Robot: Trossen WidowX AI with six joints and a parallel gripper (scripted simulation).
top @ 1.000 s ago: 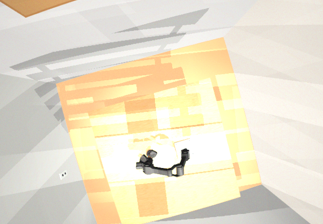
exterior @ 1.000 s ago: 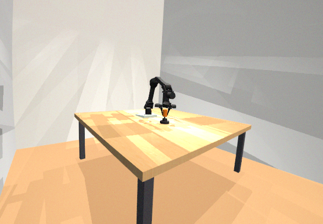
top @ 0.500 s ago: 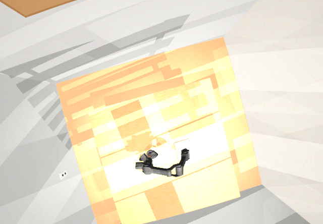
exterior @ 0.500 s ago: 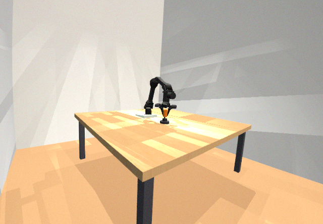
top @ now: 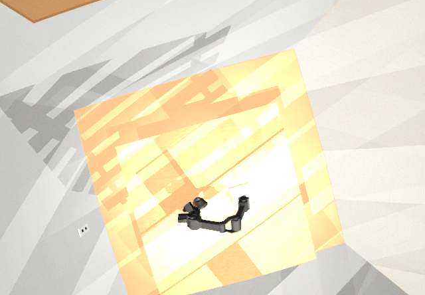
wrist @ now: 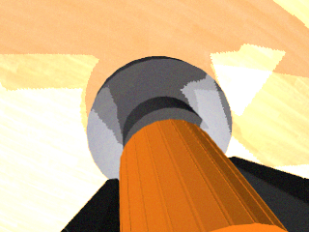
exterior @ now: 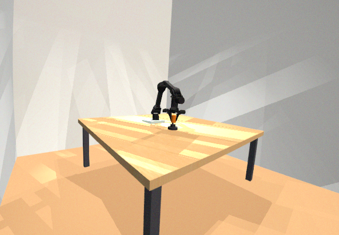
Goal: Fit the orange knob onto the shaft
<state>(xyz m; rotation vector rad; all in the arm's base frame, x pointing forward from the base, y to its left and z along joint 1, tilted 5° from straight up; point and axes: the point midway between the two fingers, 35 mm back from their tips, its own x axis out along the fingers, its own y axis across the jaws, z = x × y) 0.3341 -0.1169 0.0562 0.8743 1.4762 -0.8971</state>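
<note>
Now: gripper tip 4 cm above the pedestal. The rest, counted from my gripper tip: orange knob 2 cm above.
</note>
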